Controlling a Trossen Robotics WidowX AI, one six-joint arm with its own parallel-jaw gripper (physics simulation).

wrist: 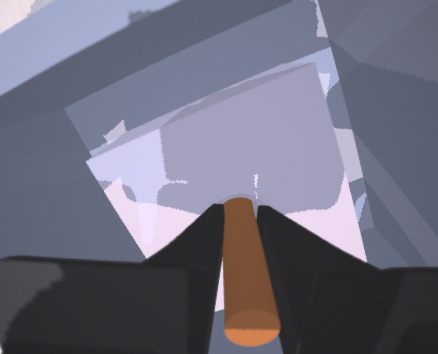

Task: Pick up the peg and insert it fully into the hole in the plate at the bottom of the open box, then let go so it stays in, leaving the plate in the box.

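Places are measured from the arm's base along level axes (x right, y ahead, z up), in metres.
Pixels of known places: gripper, fingertip midpoint: (pixel 239 215).
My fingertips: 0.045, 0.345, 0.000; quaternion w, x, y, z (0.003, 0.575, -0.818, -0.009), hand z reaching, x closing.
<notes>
For each thing: its middle in the pictures, then the offset to it from my fingertips, as dx, dy, dz. "pt": a spot on its surface instead.
- brown-orange peg at the middle of its body: (pixel 240 234) -0.004, +0.001, +0.008
- pale lilac plate at the middle of its body: (pixel 235 192) -0.002, +0.001, -0.026
- hole at a spot on its surface: (pixel 230 196) pt +0.009, +0.001, -0.001
The brown-orange peg (pixel 250 265) is held between the two black fingers of my gripper (pixel 239 215). Its near end points toward the camera at the bottom of the wrist view, and its far end meets the plate region. The pale lilac plate (pixel 250 120) lies in the open box, turned at an angle. A thin curved edge of the hole (pixel 230 196) shows just behind the peg's far end. The fingers and peg hide most of the hole, and I cannot tell how deep the peg's tip is.
The box's blue-grey walls (pixel 165 70) rise around the plate at the back, left and right. A lighter blue band runs across the top left. Shadows and bright patches fall over the plate and the box floor.
</notes>
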